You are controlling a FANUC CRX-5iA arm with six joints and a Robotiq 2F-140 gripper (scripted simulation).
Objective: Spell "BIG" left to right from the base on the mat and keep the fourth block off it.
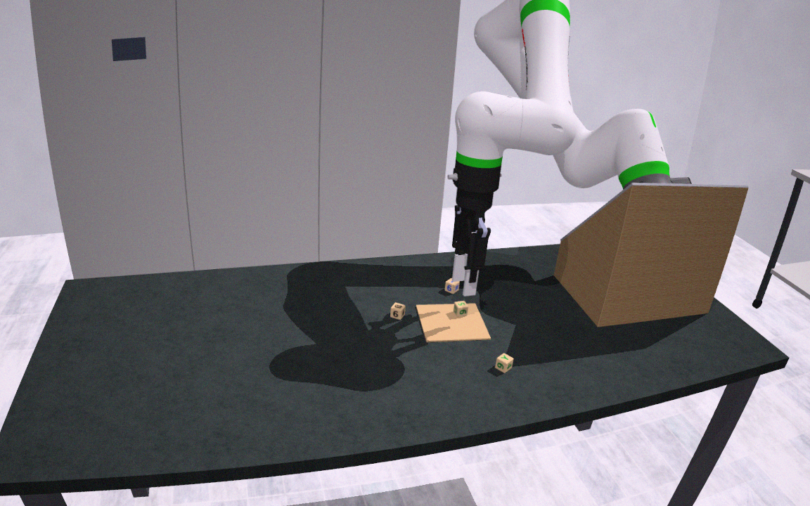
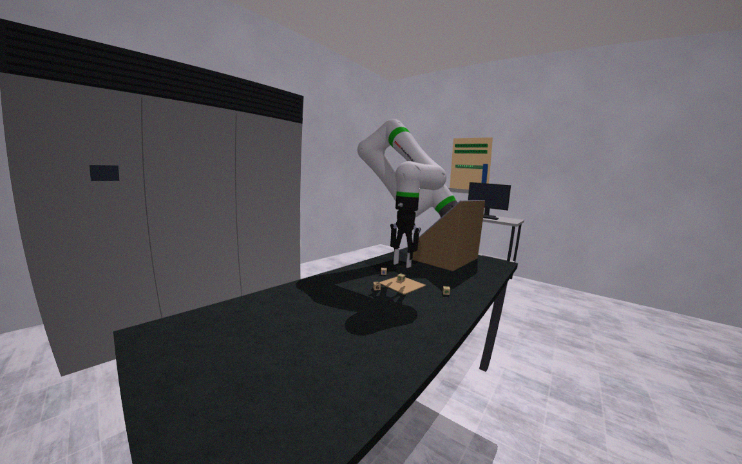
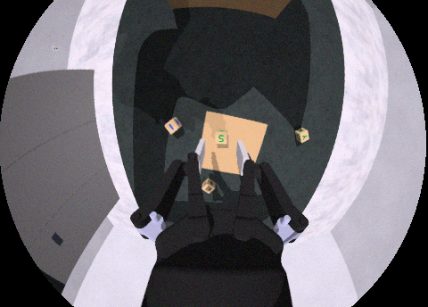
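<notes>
The tan mat lies 20 mm ahead of my hand, 30 mm to the left of it and 100 mm below it.
</notes>
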